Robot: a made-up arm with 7 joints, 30 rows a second.
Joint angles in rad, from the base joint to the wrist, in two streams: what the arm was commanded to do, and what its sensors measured. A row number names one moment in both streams.
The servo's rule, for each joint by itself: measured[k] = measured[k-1] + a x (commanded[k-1-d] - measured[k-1]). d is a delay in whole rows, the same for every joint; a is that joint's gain. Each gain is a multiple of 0.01, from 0.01 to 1. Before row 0 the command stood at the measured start. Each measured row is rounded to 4 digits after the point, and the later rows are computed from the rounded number. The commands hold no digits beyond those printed.
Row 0, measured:
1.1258, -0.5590, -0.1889, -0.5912, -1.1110, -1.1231, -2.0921
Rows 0 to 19, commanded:
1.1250, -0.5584, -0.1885, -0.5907, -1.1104, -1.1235, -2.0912
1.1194, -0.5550, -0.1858, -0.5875, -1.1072, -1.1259, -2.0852
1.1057, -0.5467, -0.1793, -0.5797, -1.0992, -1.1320, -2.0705
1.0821, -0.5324, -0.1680, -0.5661, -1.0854, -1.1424, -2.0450
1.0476, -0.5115, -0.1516, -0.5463, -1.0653, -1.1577, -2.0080
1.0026, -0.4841, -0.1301, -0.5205, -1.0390, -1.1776, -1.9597
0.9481, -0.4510, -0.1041, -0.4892, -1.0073, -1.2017, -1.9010
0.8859, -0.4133, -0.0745, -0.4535, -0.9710, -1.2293, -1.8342
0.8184, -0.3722, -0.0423, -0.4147, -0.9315, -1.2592, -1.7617
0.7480, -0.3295, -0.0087, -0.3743, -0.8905, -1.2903, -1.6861
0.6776, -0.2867, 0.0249, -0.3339, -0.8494, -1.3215, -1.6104
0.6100, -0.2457, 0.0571, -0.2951, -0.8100, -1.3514, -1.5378
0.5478, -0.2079, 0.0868, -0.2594, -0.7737, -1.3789, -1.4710
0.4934, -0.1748, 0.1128, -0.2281, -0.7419, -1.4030, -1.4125
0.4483, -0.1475, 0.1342, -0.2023, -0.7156, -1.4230, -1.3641
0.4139, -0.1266, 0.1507, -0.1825, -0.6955, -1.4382, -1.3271
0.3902, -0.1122, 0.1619, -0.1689, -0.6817, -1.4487, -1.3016
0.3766, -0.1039, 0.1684, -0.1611, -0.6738, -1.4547, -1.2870
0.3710, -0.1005, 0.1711, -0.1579, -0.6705, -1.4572, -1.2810
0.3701, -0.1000, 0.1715, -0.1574, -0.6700, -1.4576, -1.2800
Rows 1 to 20, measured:
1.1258, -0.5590, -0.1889, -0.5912, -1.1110, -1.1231, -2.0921
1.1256, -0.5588, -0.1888, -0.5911, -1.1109, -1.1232, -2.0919
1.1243, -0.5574, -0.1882, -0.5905, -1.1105, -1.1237, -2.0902
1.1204, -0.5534, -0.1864, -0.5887, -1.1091, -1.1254, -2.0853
1.1124, -0.5456, -0.1827, -0.5849, -1.1063, -1.1288, -2.0752
1.0988, -0.5330, -0.1765, -0.5783, -1.1014, -1.1346, -2.0584
1.0786, -0.5149, -0.1672, -0.5685, -1.0939, -1.1432, -2.0337
1.0512, -0.4913, -0.1546, -0.5550, -1.0835, -1.1549, -2.0005
1.0165, -0.4624, -0.1386, -0.5377, -1.0700, -1.1698, -1.9589
0.9749, -0.4290, -0.1193, -0.5168, -1.0534, -1.1877, -1.9096
0.9273, -0.3922, -0.0972, -0.4926, -1.0339, -1.2082, -1.8537
0.8749, -0.3532, -0.0728, -0.4656, -1.0118, -1.2309, -1.7929
0.8193, -0.3134, -0.0468, -0.4366, -0.9876, -1.2550, -1.7291
0.7623, -0.2744, -0.0201, -0.4065, -0.9619, -1.2798, -1.6646
0.7058, -0.2375, 0.0065, -0.3762, -0.9355, -1.3044, -1.6016
0.6517, -0.2042, 0.0320, -0.3466, -0.9091, -1.3281, -1.5422
0.6018, -0.1755, 0.0557, -0.3187, -0.8835, -1.3501, -1.4884
0.5574, -0.1521, 0.0769, -0.2932, -0.8593, -1.3698, -1.4417
0.5194, -0.1343, 0.0952, -0.2707, -0.8370, -1.3868, -1.4030
0.4882, -0.1218, 0.1104, -0.2515, -0.8170, -1.4009, -1.3725
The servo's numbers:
d 1
a 0.21 0.37 0.20 0.17 0.12 0.20 0.25

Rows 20 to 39, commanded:
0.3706, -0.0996, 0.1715, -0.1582, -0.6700, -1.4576, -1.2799
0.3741, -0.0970, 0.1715, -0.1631, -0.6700, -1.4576, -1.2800
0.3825, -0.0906, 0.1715, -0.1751, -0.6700, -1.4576, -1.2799
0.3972, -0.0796, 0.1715, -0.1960, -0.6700, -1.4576, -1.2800
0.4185, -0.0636, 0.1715, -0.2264, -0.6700, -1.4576, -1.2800
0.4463, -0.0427, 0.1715, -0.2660, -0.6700, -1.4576, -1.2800
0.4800, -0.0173, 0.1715, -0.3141, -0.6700, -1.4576, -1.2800
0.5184, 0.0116, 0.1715, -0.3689, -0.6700, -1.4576, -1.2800
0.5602, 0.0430, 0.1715, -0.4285, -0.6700, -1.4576, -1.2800
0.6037, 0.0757, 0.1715, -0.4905, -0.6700, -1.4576, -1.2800
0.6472, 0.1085, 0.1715, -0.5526, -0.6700, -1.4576, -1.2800
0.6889, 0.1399, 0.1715, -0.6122, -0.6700, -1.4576, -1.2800
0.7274, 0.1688, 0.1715, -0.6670, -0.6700, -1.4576, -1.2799
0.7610, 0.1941, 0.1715, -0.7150, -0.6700, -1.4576, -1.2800
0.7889, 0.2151, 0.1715, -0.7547, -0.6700, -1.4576, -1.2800
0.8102, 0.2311, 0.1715, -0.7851, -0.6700, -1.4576, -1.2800
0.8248, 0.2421, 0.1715, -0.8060, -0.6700, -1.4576, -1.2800
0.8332, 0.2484, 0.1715, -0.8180, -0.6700, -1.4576, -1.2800
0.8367, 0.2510, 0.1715, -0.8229, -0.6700, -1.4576, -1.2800
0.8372, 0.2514, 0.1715, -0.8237, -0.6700, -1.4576, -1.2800
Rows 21 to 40, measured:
0.4634, -0.1137, 0.1226, -0.2355, -0.7994, -1.4122, -1.3494
0.4439, -0.1085, 0.1324, -0.2224, -0.7839, -1.4213, -1.3320
0.4292, -0.1042, 0.1402, -0.2123, -0.7702, -1.4286, -1.3190
0.4194, -0.0992, 0.1465, -0.2060, -0.7582, -1.4344, -1.3092
0.4147, -0.0919, 0.1515, -0.2043, -0.7476, -1.4390, -1.3019
0.4155, -0.0814, 0.1555, -0.2081, -0.7383, -1.4427, -1.2964
0.4220, -0.0671, 0.1587, -0.2179, -0.7301, -1.4457, -1.2923
0.4342, -0.0487, 0.1613, -0.2343, -0.7229, -1.4481, -1.2892
0.4519, -0.0264, 0.1633, -0.2572, -0.7166, -1.4500, -1.2869
0.4746, -0.0007, 0.1649, -0.2863, -0.7110, -1.4515, -1.2852
0.5017, 0.0276, 0.1662, -0.3210, -0.7061, -1.4527, -1.2839
0.5323, 0.0575, 0.1673, -0.3604, -0.7018, -1.4537, -1.2829
0.5652, 0.0880, 0.1681, -0.4032, -0.6980, -1.4545, -1.2822
0.5993, 0.1179, 0.1688, -0.4480, -0.6946, -1.4551, -1.2816
0.6333, 0.1461, 0.1693, -0.4934, -0.6916, -1.4556, -1.2812
0.6660, 0.1716, 0.1697, -0.5378, -0.6890, -1.4560, -1.2809
0.6963, 0.1936, 0.1701, -0.5798, -0.6867, -1.4563, -1.2807
0.7233, 0.2115, 0.1704, -0.6183, -0.6847, -1.4566, -1.2805
0.7464, 0.2252, 0.1706, -0.6522, -0.6829, -1.4568, -1.2804
0.7654, 0.2347, 0.1708, -0.6812, -0.6814, -1.4570, -1.2803

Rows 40 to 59, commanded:
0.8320, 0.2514, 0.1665, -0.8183, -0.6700, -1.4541, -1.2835
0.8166, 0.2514, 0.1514, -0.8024, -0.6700, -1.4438, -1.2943
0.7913, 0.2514, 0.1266, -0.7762, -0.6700, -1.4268, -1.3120
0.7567, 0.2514, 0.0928, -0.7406, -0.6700, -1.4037, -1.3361
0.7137, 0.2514, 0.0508, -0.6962, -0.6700, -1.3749, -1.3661
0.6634, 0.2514, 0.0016, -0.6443, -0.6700, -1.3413, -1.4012
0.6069, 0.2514, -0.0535, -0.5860, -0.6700, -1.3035, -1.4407
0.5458, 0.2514, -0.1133, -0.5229, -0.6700, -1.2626, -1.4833
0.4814, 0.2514, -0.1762, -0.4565, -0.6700, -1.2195, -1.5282
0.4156, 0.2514, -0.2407, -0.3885, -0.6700, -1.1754, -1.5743
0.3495, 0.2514, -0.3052, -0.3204, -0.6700, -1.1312, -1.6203
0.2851, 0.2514, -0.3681, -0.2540, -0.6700, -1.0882, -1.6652
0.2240, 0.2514, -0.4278, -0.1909, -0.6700, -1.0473, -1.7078
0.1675, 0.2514, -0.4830, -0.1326, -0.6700, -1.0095, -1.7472
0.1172, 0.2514, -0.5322, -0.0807, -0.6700, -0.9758, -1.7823
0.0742, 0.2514, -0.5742, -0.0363, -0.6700, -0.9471, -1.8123
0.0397, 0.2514, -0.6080, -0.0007, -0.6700, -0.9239, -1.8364
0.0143, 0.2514, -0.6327, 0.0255, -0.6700, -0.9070, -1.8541
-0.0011, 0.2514, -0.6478, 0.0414, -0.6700, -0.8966, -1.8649
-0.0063, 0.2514, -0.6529, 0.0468, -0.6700, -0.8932, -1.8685
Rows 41 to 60, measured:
0.7805, 0.2409, 0.1709, -0.7054, -0.6800, -1.4571, -1.2802
0.7913, 0.2448, 0.1700, -0.7246, -0.6788, -1.4565, -1.2810
0.7966, 0.2472, 0.1663, -0.7378, -0.6777, -1.4540, -1.2843
0.7955, 0.2488, 0.1584, -0.7443, -0.6768, -1.4486, -1.2912
0.7874, 0.2498, 0.1453, -0.7437, -0.6760, -1.4396, -1.3024
0.7719, 0.2504, 0.1264, -0.7356, -0.6753, -1.4267, -1.3183
0.7491, 0.2508, 0.1014, -0.7201, -0.6747, -1.4096, -1.3390
0.7192, 0.2510, 0.0704, -0.6973, -0.6741, -1.3884, -1.3644
0.6828, 0.2511, 0.0337, -0.6677, -0.6736, -1.3632, -1.3941
0.6405, 0.2512, -0.0083, -0.6318, -0.6732, -1.3345, -1.4276
0.5933, 0.2513, -0.0548, -0.5904, -0.6728, -1.3027, -1.4643
0.5421, 0.2513, -0.1049, -0.5445, -0.6725, -1.2684, -1.5033
0.4881, 0.2513, -0.1575, -0.4951, -0.6722, -1.2324, -1.5438
0.4326, 0.2513, -0.2116, -0.4434, -0.6719, -1.1954, -1.5848
0.3769, 0.2513, -0.2659, -0.3906, -0.6717, -1.1582, -1.6254
0.3224, 0.2513, -0.3192, -0.3379, -0.6715, -1.1217, -1.6646
0.2703, 0.2513, -0.3702, -0.2866, -0.6713, -1.0868, -1.7015
0.2219, 0.2513, -0.4178, -0.2380, -0.6711, -1.0542, -1.7352
0.1783, 0.2513, -0.4608, -0.1932, -0.6710, -1.0248, -1.7649
0.1406, 0.2513, -0.4982, -0.1533, -0.6709, -0.9992, -1.7899

